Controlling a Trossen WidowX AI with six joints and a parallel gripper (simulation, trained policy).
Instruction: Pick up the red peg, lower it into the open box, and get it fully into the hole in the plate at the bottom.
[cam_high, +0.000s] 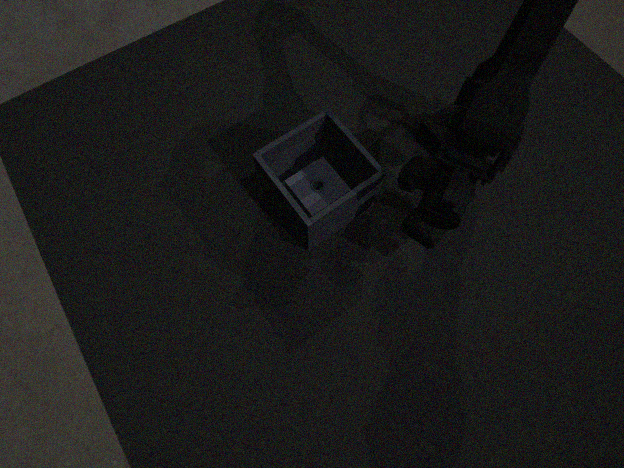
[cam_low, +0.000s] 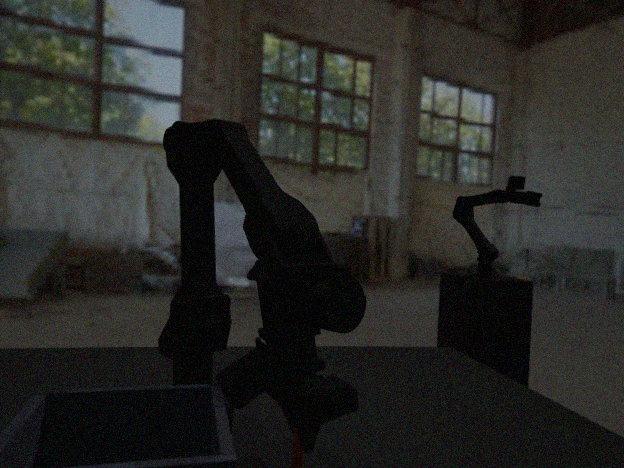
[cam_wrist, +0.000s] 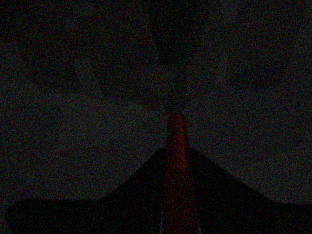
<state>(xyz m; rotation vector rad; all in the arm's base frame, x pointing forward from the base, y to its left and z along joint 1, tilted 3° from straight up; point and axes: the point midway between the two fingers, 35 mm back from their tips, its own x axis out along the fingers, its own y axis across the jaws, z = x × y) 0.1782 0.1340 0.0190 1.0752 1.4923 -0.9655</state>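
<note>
Now: gripper tip 180 mm to the left of the pale plate, 160 mm short of it and 10 mm below it. Round my gripper tip: red peg (10 mm to the right, 10 mm above).
</note>
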